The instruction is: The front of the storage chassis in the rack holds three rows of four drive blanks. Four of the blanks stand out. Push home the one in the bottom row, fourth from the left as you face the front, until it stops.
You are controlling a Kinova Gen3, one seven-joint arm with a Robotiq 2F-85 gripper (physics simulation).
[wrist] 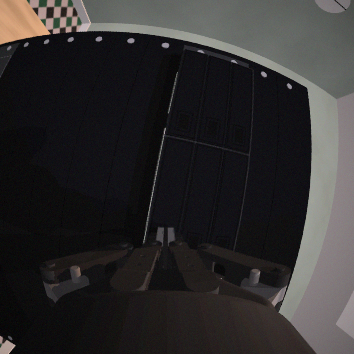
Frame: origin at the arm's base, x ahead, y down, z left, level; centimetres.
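Seen in the pictures: gripper, between the fingertips: [165, 237].
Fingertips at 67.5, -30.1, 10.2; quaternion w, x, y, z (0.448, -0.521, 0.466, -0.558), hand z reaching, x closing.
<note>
A point is followed by its place in that frame, as x, y, z.
The storage chassis [215, 55] {71.0, -32.5, 31.7} shows in the wrist view as a dark, turned panel right of the middle, with a thin bright edge down its left side. Its drive blanks [209, 100] {68.8, -32.1, 23.8} lie in three long strips, crossed by a thin pale line; faint square marks show on the blanks above that line. It is too dark to tell which blanks stand out. My gripper [165, 237] {67.5, -30.1, 10.2} is shut and empty. Its fingertips are at the lower left of the chassis, over the lower part of the leftmost strip in view. They hide part of the front there; whether they touch it I cannot tell.
Dark rack panels [100, 125] {69.9, -21.7, 19.4} spread left of the chassis, and a narrower dark stretch lies to its right. A row of pale round holes runs along the rack's upper edge. A wooden surface [17, 20] {76.6, 12.8, 45.0} and a checkered board [55, 15] show at the top left.
</note>
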